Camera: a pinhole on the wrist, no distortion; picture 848 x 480 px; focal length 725.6 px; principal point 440.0 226.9 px. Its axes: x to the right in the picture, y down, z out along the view. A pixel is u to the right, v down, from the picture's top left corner.
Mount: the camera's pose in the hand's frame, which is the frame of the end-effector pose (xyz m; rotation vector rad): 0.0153 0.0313 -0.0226 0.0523 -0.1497 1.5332
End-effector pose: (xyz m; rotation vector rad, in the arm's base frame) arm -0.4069 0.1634 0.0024 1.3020 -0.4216 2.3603
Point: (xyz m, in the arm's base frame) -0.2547 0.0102 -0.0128
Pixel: outside the picture
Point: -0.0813 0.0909 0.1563
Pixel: 273 278
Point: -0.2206 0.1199 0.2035
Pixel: 293 29
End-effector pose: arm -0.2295 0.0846 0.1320 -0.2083 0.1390 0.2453
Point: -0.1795 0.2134 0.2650
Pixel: 765 21
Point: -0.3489 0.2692 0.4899
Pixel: 726 462
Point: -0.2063 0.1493 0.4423
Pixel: 461 241
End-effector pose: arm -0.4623 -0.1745 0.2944 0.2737 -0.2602 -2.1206
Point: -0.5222 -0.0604 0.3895
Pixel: outside the picture
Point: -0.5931 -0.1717 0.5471
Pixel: 385 113
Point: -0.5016 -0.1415 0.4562
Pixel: 406 319
